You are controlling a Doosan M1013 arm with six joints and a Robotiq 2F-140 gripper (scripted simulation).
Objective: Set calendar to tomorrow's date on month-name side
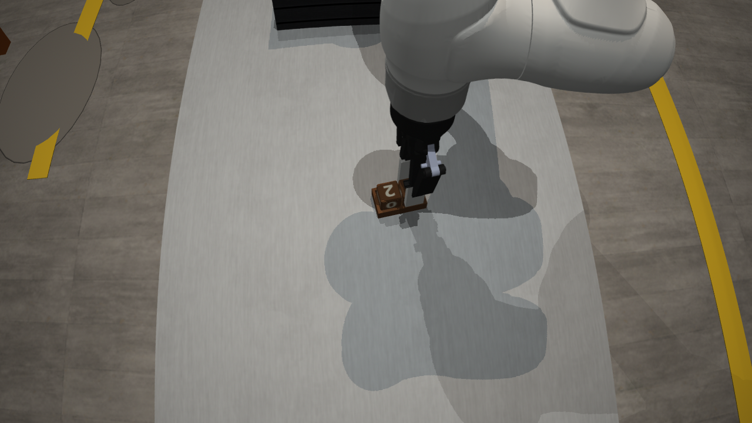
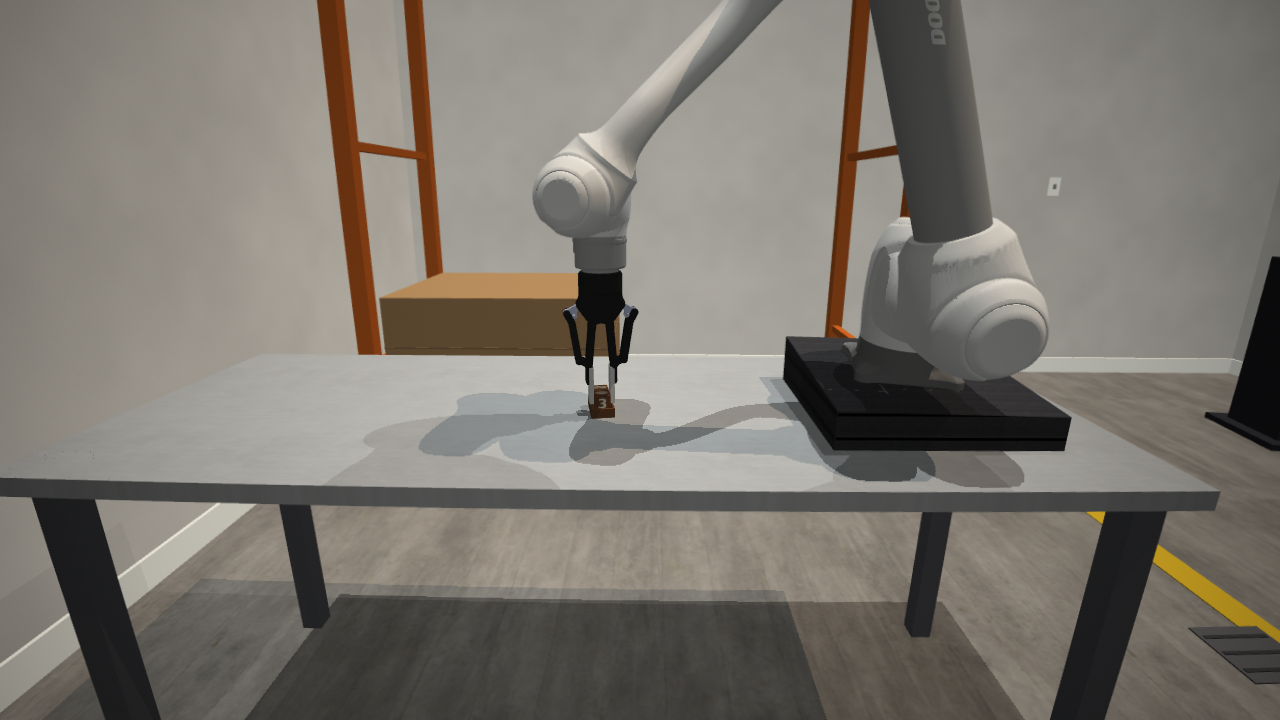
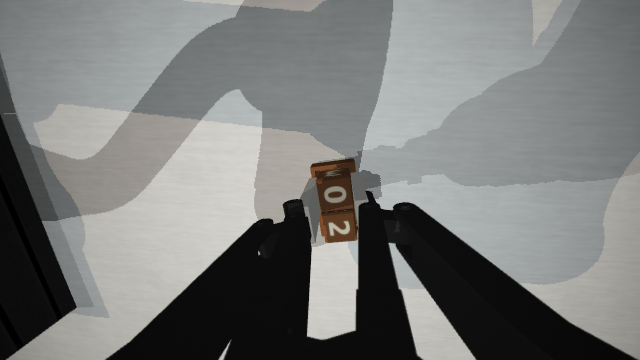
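Right now my hand is 5 cm above the brown calendar tray and 2 cm to the left of it.
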